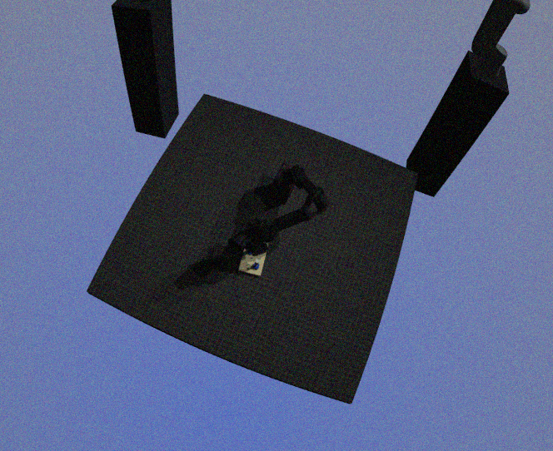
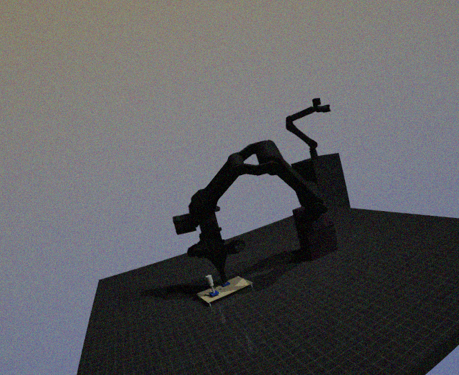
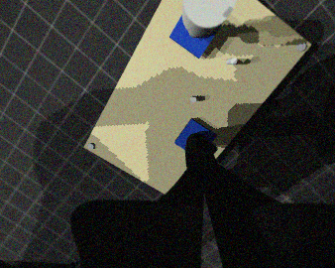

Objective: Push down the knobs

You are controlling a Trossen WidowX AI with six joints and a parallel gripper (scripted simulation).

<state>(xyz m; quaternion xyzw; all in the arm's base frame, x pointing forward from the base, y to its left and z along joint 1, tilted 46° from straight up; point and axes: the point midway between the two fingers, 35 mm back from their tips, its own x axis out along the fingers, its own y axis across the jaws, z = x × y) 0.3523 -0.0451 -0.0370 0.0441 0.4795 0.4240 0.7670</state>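
My gripper tip is now 1 cm above the dark knob. Round my gripper tip: potentiometer (6 cm ahead, 5 cm to the left, 1 cm below).
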